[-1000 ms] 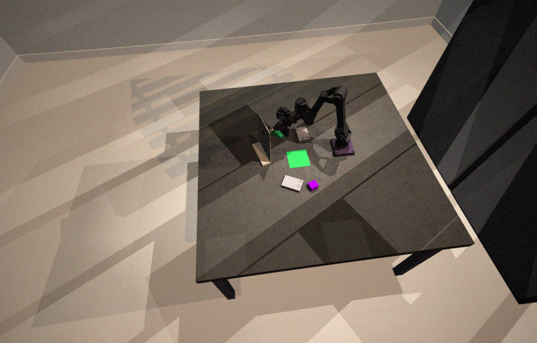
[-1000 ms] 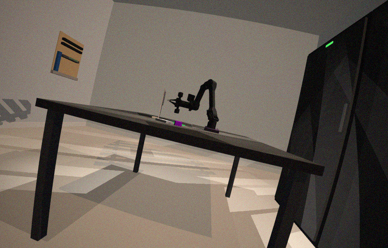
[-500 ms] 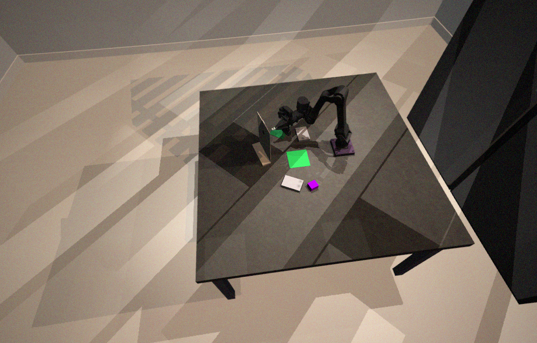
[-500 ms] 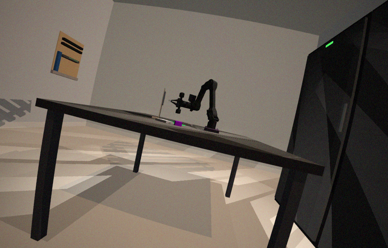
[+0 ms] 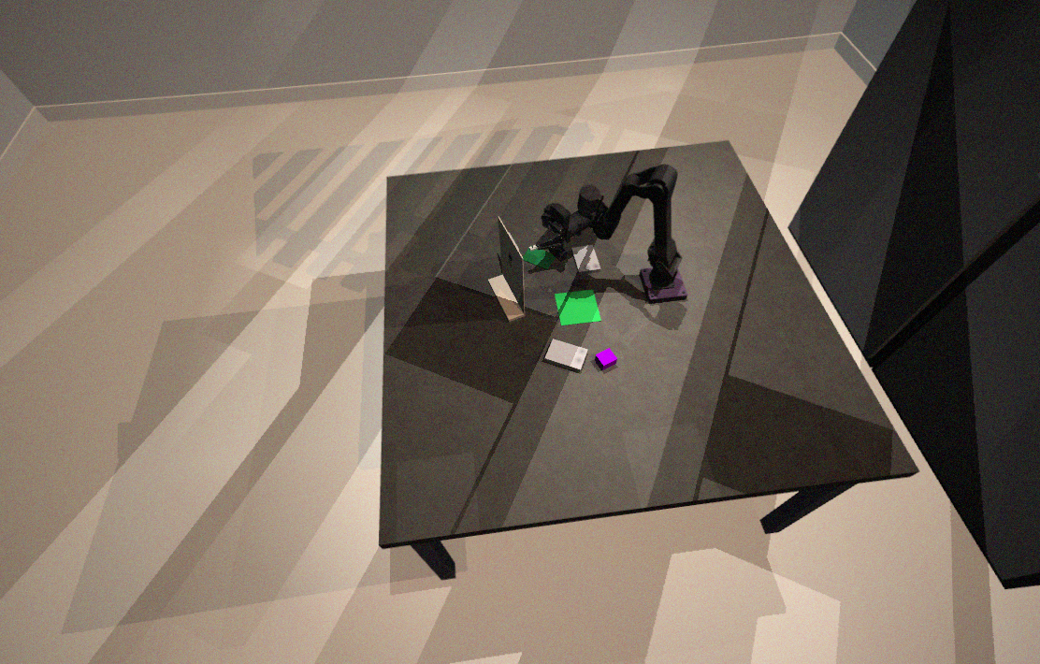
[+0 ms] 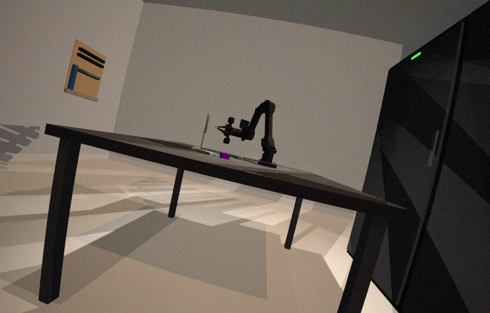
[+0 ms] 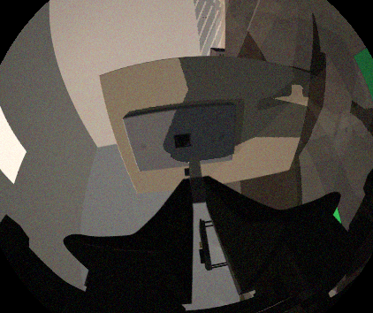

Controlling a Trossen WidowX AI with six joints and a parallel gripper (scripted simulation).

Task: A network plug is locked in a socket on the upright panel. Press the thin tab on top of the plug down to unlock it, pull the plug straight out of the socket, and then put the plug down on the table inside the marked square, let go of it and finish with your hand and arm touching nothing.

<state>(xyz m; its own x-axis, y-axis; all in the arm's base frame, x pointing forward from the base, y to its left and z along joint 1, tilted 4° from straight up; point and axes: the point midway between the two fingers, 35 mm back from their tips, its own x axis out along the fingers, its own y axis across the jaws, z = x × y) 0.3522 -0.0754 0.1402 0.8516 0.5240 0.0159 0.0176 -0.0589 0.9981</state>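
The green marked square is 11 cm behind my gripper tip, 10 cm to the left of it and 18 cm below it. The rest, counted from my gripper tip: purple cube 16 cm behind, 30 cm to the left, 16 cm below; upright panel 8 cm ahead, 3 cm to the left, 6 cm below; network plug 1 cm ahead.
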